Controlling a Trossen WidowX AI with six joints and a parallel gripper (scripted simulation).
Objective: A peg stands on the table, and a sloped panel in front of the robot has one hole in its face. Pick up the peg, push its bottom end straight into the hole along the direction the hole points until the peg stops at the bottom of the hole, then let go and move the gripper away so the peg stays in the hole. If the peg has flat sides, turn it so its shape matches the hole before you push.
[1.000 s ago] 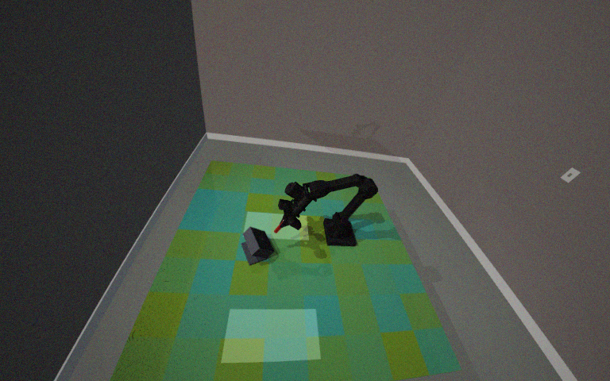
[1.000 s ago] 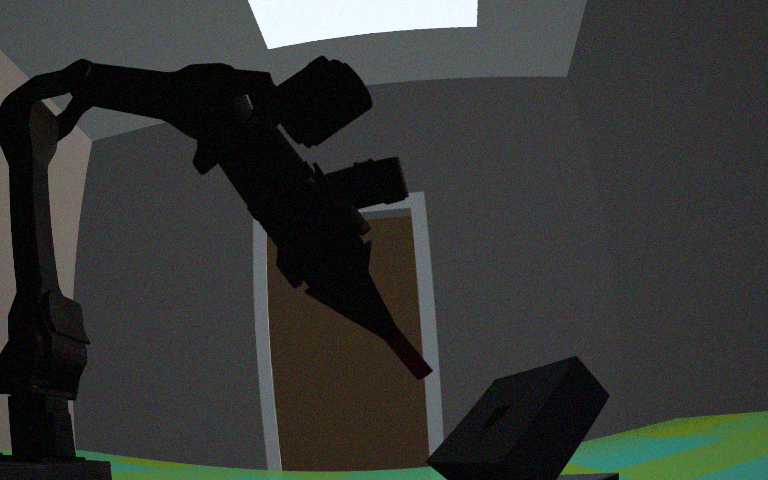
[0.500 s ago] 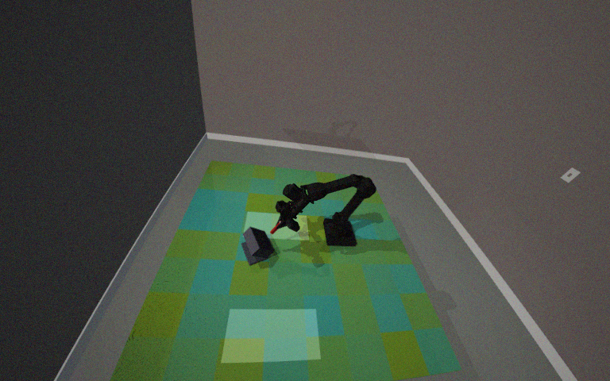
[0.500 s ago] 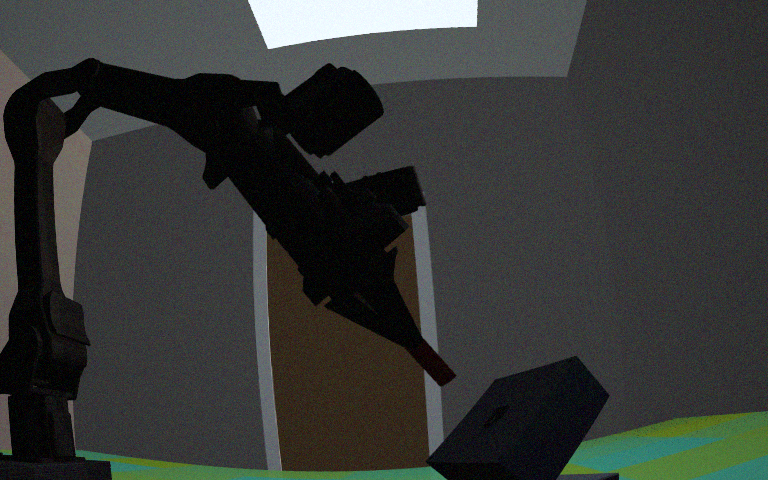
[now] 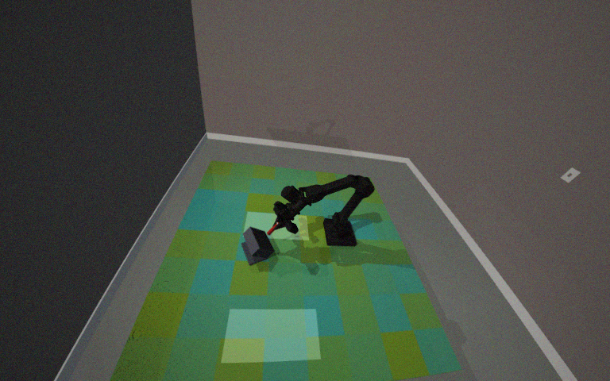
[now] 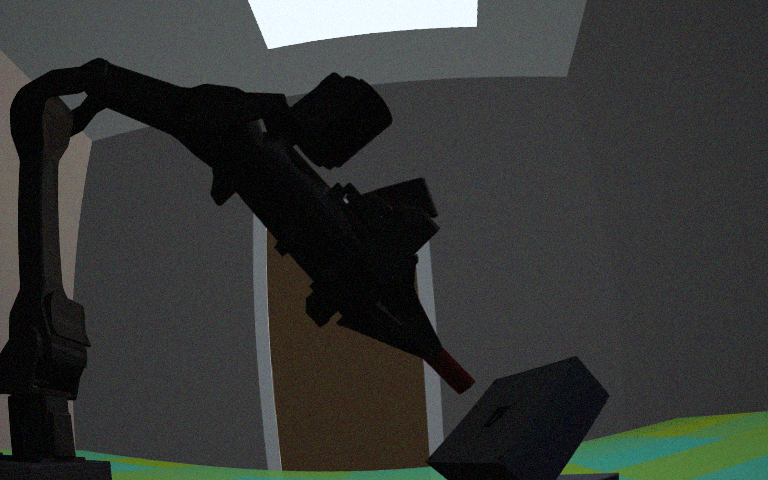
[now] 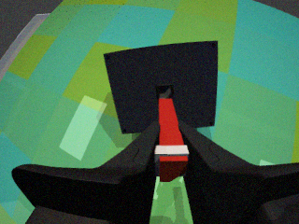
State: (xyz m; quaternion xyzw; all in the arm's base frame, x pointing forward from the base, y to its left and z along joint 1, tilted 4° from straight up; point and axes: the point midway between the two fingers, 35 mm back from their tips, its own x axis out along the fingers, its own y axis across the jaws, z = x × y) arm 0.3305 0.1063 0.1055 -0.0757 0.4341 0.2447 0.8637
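The sloped panel lies 60 mm ahead of my gripper tip, 40 mm to the left of it and 80 mm below it. The rest, counted from my gripper tip: red peg (10 mm behind, 10 mm to the right, 10 mm above).
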